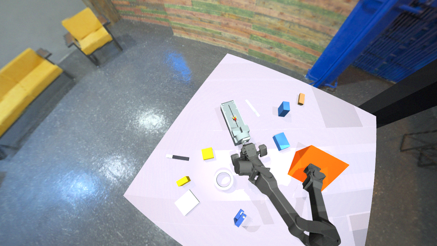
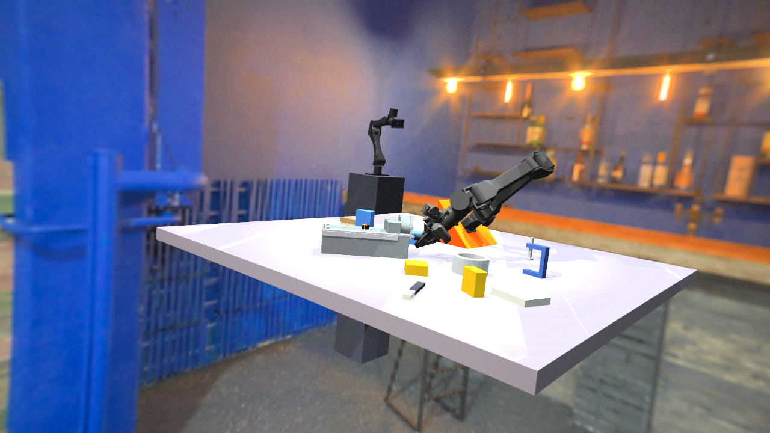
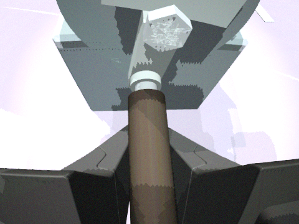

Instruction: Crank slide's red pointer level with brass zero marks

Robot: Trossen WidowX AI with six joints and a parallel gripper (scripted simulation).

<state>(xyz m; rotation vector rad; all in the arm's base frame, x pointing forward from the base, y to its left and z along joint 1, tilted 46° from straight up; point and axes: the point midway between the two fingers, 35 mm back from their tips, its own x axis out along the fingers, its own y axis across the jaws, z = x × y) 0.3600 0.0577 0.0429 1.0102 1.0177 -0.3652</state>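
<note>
Right now the brown crank handle is 1 cm behind my gripper tip, 1 cm to the left of it and 3 cm above it. Also, from my gripper tip: metal strip 7 cm ahead, 28 cm to the right, 3 cm below; blue clamp 14 cm behind, 33 cm to the left, 2 cm above; red pointer 11 cm ahead, 10 cm to the right, 5 cm above.
</note>
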